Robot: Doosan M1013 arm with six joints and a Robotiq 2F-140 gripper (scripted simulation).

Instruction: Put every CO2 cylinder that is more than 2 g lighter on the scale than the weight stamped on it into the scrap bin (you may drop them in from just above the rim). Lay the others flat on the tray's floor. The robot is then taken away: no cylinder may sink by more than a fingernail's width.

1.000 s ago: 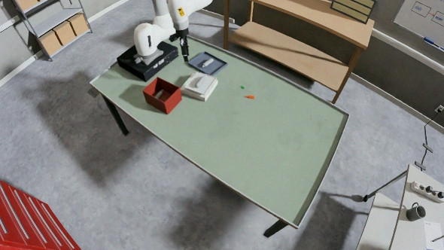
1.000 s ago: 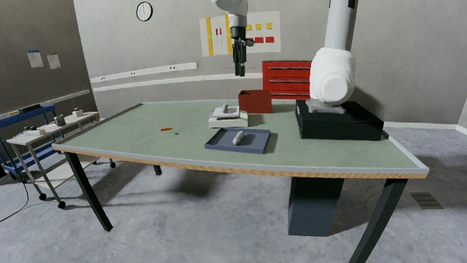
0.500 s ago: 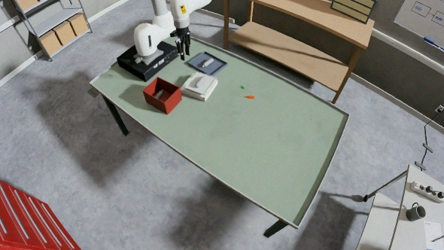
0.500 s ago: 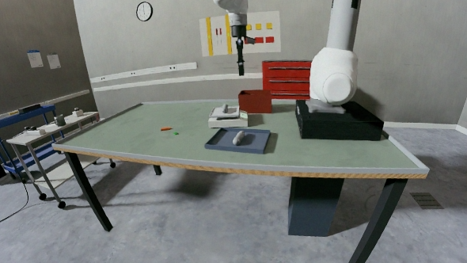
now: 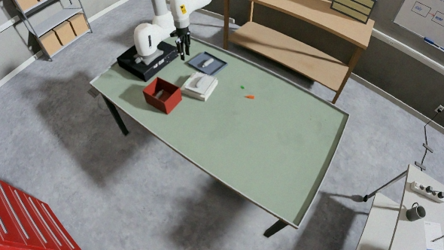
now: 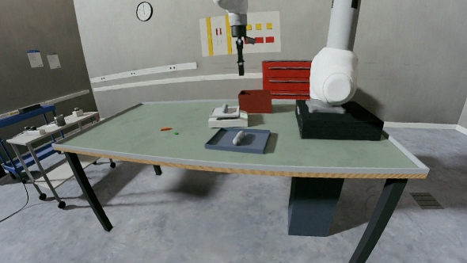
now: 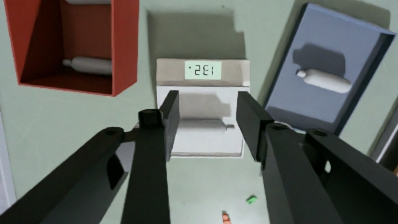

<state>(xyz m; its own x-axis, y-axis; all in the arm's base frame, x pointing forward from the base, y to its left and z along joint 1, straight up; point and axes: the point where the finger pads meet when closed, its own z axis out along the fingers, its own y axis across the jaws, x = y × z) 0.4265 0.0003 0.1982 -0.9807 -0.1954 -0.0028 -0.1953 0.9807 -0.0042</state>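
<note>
My hand is 230 mm above the scale plate, 100 mm short of it and 20 mm to the right of it. Round my hand: red scrap bin (250 mm below, 210 mm to the right, 40 mm behind); white CO2 cylinder (270 mm below, 190 mm to the right, 90 mm behind); white scale (250 mm below, 90 mm ahead, 20 mm to the left).
</note>
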